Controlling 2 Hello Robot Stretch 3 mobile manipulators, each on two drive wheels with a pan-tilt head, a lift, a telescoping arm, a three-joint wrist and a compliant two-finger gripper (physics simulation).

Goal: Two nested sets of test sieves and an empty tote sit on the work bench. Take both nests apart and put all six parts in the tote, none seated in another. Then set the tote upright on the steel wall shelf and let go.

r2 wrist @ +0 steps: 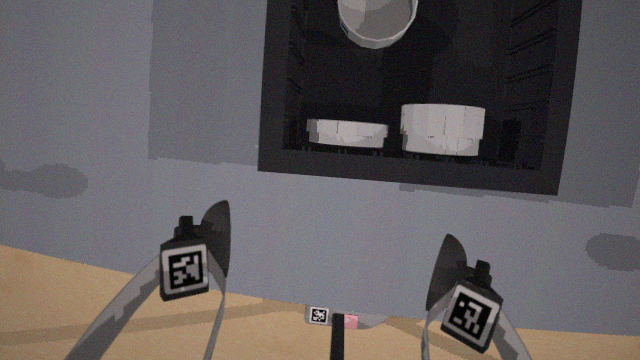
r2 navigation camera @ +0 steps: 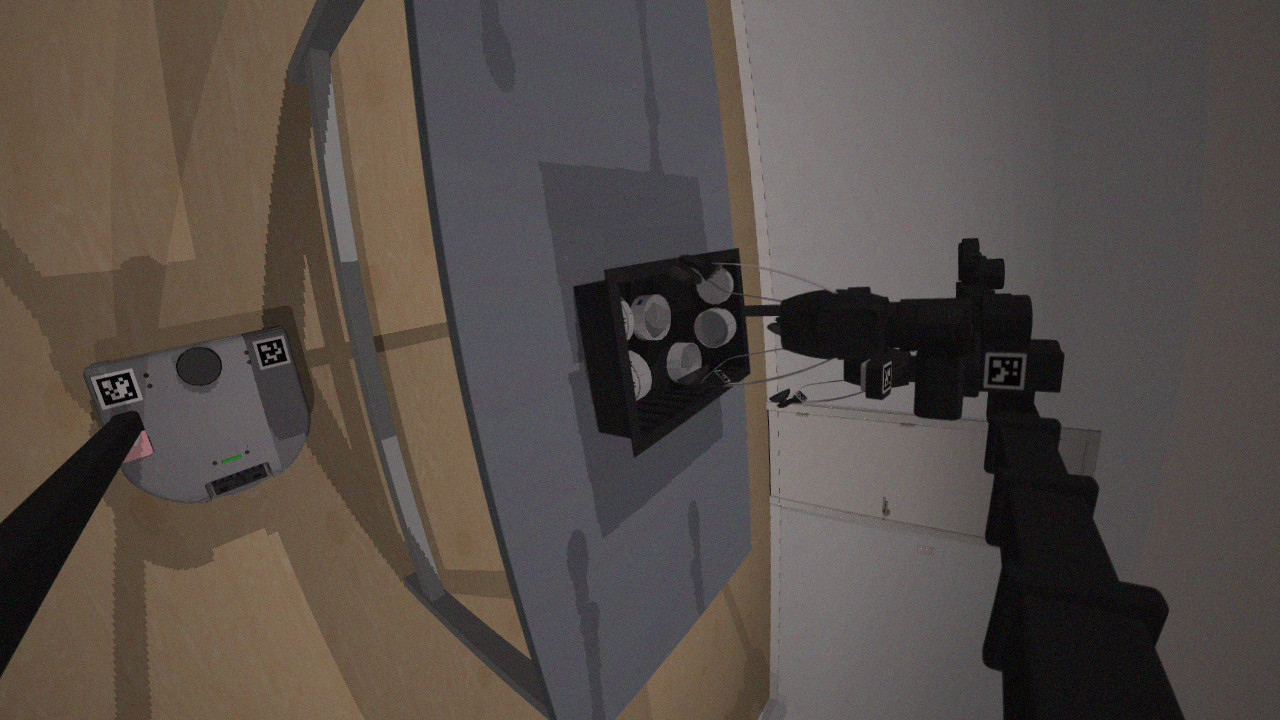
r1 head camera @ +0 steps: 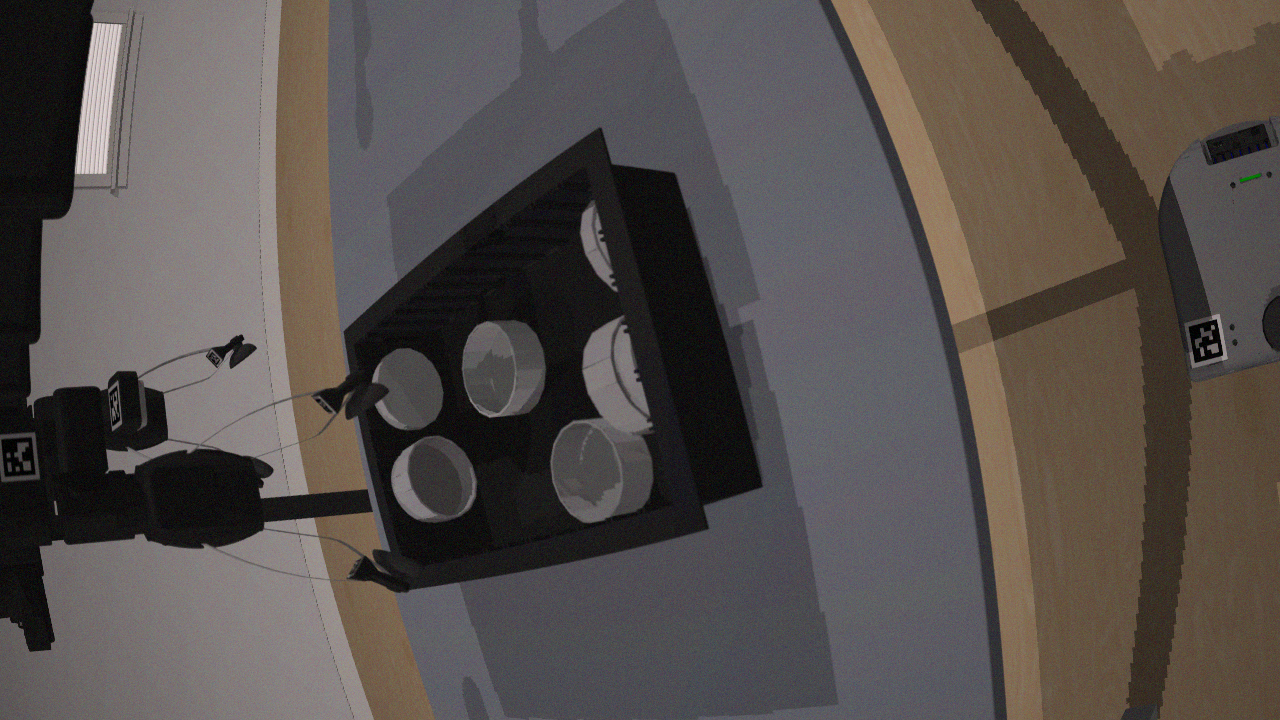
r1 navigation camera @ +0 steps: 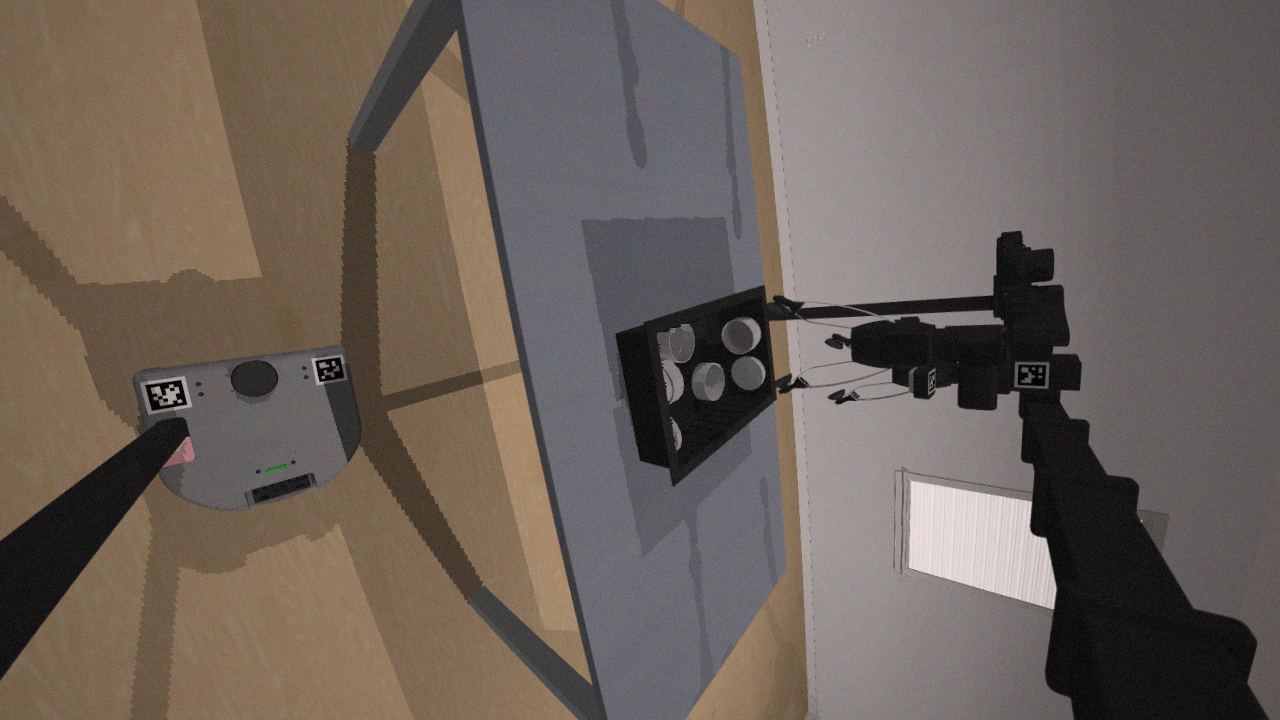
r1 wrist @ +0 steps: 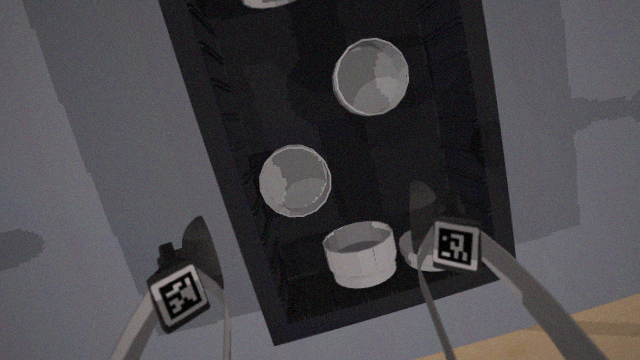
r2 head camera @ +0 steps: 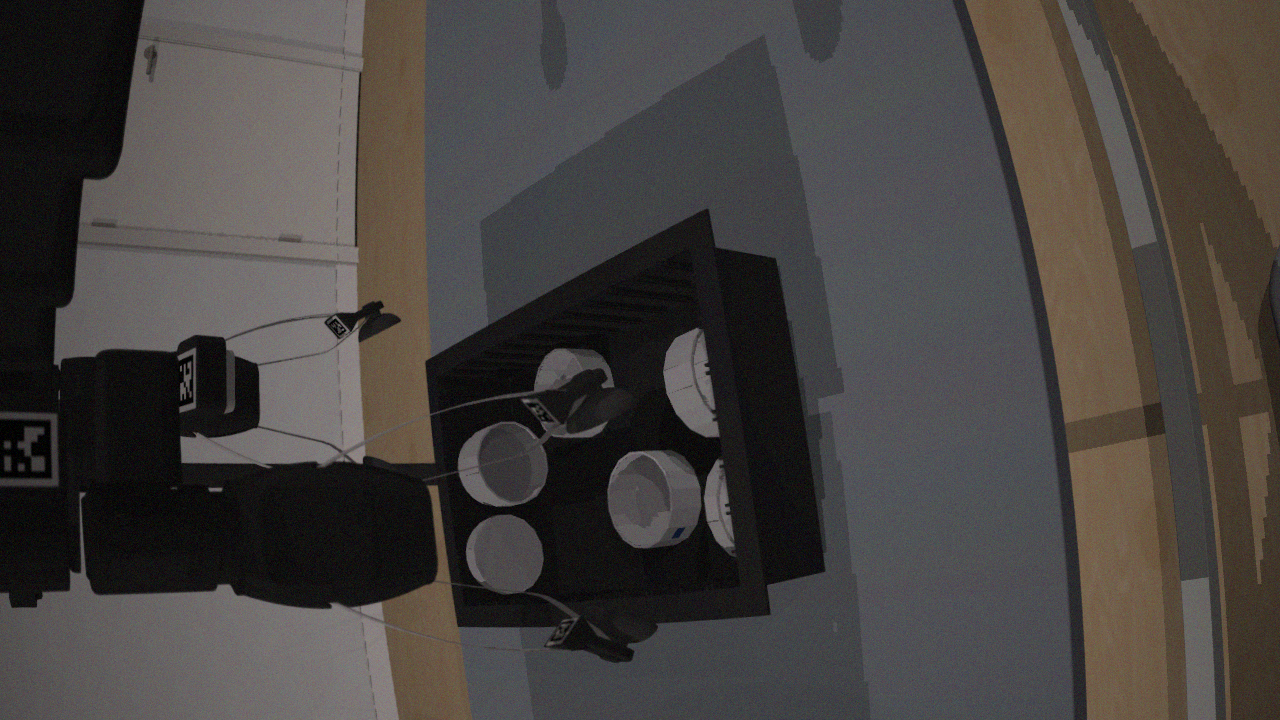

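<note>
A black tote stands upright on the bench. Six pale round parts lie apart inside it, including a shallow disc, a deep ring and a cup with a blue mark. None shows seated in another; two are partly hidden by the tote wall. My r1 gripper is open and empty; its wrist view shows one finger outside the long wall, one over the tote. My r2 gripper is open and empty, above an end of the tote.
The two grippers hang close together near the tote. The r1 base and r2 base stand on the floor beside the bench. A window and a pale door show behind. The steel wall shelf is not identifiable in these views.
</note>
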